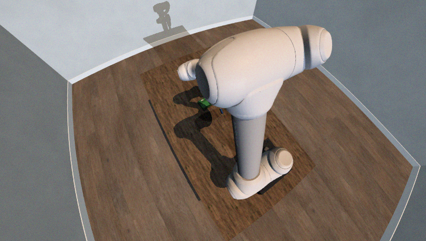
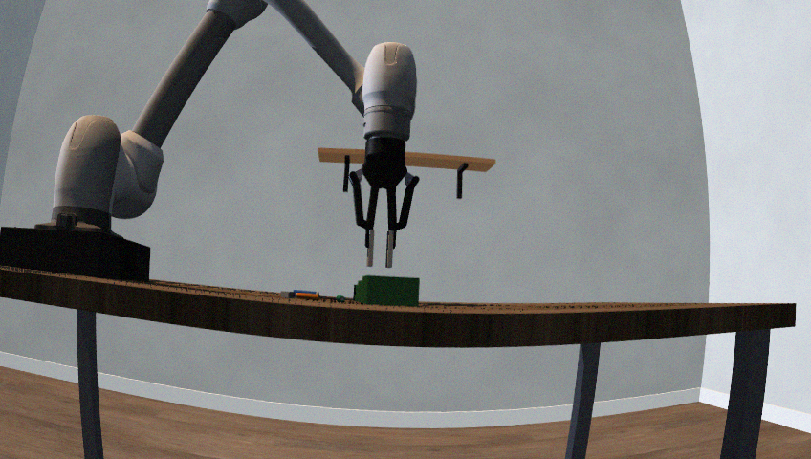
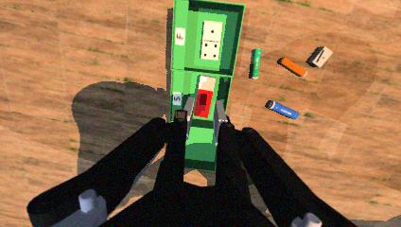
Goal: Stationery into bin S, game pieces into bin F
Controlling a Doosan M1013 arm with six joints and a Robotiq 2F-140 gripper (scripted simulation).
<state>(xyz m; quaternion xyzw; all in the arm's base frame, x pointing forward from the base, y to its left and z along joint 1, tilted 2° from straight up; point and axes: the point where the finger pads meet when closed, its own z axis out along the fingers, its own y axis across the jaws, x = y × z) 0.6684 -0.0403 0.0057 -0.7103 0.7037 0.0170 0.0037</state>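
My gripper is now 130 mm past the orange piece, 60 mm to the left of it and 90 mm above it. Round my hand: white domino 80 mm to the right, 90 mm below; then red block 10 mm to the right, 90 mm below; then green bin 10 mm ahead, 80 mm below.
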